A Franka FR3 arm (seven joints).
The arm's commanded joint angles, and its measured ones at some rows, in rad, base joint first. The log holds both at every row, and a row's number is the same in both.
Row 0, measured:
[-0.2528, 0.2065, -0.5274, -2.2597, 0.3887, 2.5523, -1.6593]
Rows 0 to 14, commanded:
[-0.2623, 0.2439, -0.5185, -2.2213, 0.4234, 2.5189, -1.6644]
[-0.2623, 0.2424, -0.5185, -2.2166, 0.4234, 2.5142, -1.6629]
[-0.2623, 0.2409, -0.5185, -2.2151, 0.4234, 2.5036, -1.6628]
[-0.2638, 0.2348, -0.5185, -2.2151, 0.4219, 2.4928, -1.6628]
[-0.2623, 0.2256, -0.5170, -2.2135, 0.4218, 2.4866, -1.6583]
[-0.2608, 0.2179, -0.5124, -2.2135, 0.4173, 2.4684, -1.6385]
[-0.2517, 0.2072, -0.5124, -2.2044, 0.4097, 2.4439, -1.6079]
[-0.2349, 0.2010, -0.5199, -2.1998, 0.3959, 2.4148, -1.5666]
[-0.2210, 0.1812, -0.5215, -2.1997, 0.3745, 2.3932, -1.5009]
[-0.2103, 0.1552, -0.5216, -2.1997, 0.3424, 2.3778, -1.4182]
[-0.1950, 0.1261, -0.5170, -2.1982, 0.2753, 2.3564, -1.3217]
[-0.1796, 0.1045, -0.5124, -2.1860, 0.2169, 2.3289, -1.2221]
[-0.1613, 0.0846, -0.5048, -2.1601, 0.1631, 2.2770, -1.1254]
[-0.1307, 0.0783, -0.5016, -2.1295, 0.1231, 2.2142, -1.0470]
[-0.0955, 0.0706, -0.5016, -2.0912, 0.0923, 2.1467, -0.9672]
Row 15, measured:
[-0.1692, 0.1279, -0.5083, -2.1607, 0.1952, 2.3077, -1.1912]
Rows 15 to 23, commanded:
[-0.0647, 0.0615, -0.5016, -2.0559, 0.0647, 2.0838, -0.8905]
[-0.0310, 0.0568, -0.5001, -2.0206, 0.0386, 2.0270, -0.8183]
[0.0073, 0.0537, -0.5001, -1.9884, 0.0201, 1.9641, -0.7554]
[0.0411, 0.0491, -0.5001, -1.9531, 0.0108, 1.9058, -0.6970]
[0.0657, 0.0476, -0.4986, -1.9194, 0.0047, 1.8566, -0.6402]
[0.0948, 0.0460, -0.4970, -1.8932, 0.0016, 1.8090, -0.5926]
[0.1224, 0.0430, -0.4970, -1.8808, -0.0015, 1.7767, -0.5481]
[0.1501, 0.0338, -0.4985, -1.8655, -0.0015, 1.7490, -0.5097]
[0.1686, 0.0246, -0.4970, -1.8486, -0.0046, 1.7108, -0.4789]
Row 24, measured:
[0.1106, 0.0385, -0.4901, -1.9009, 0.0213, 1.8129, -0.5833]
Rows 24 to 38, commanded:
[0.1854, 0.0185, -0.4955, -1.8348, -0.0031, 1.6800, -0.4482]
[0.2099, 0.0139, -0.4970, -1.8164, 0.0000, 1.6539, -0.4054]
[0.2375, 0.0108, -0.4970, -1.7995, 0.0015, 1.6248, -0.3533]
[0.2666, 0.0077, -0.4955, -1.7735, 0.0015, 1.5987, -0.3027]
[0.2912, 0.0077, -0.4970, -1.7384, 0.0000, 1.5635, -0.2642]
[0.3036, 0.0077, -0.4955, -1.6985, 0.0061, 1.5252, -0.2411]
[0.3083, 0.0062, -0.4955, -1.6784, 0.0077, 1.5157, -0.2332]
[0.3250, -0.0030, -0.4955, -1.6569, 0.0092, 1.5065, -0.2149]
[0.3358, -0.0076, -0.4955, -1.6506, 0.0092, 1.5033, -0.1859]
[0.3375, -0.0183, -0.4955, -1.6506, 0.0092, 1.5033, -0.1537]
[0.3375, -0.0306, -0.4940, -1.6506, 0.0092, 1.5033, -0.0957]
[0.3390, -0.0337, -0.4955, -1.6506, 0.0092, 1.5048, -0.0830]
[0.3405, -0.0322, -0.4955, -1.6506, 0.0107, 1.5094, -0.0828]
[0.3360, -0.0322, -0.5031, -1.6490, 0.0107, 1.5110, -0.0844]
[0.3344, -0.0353, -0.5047, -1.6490, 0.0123, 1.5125, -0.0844]
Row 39, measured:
[0.3243, -0.0237, -0.4913, -1.6540, 0.0162, 1.5242, -0.1052]
